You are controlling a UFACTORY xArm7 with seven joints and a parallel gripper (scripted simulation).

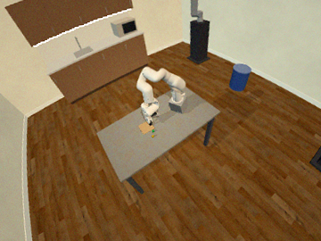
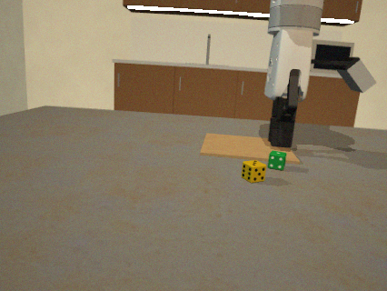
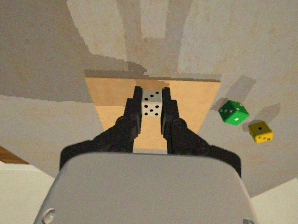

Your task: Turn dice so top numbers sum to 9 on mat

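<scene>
Now: hand 10 mm above the white die. Also, from my hand: tan mat 50 mm ahead, 30 mm below; then green die 100 mm to the left, 20 mm below, 20 mm ahead; then yellow die 150 mm to the left, 60 mm ahead, 20 mm below.
</scene>
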